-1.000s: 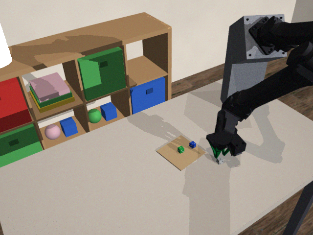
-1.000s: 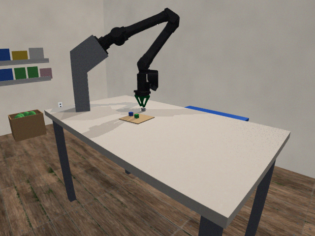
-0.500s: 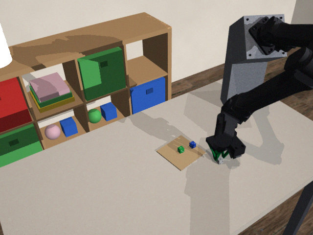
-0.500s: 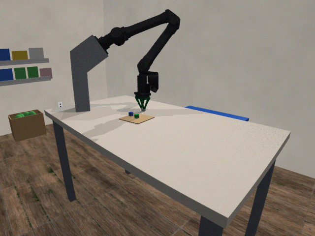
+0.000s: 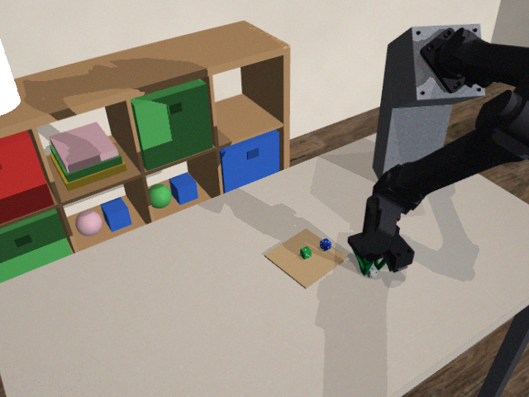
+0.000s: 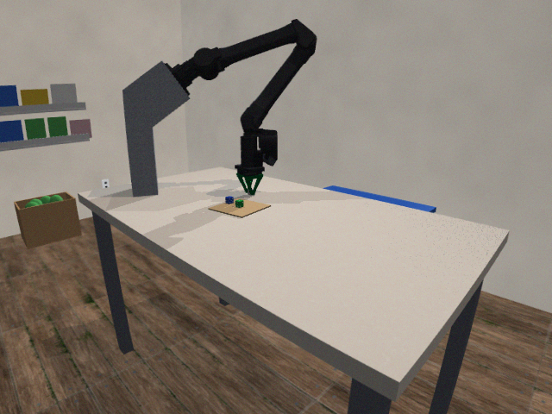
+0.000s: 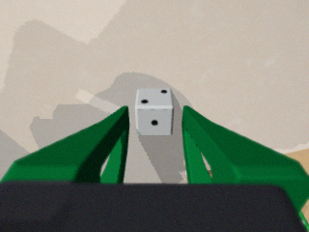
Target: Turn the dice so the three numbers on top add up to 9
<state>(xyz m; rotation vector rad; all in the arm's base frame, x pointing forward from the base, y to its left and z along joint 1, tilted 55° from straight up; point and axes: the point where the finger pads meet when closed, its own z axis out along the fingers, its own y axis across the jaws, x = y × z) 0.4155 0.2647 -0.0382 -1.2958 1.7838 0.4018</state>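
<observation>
The white die lies 1 cm to the left of my hand. Round my hand: tan mat 11 cm to the right, 10 cm ahead, 1 cm below; green die 11 cm to the right, 10 cm ahead; blue die 12 cm to the right, 5 cm ahead.
</observation>
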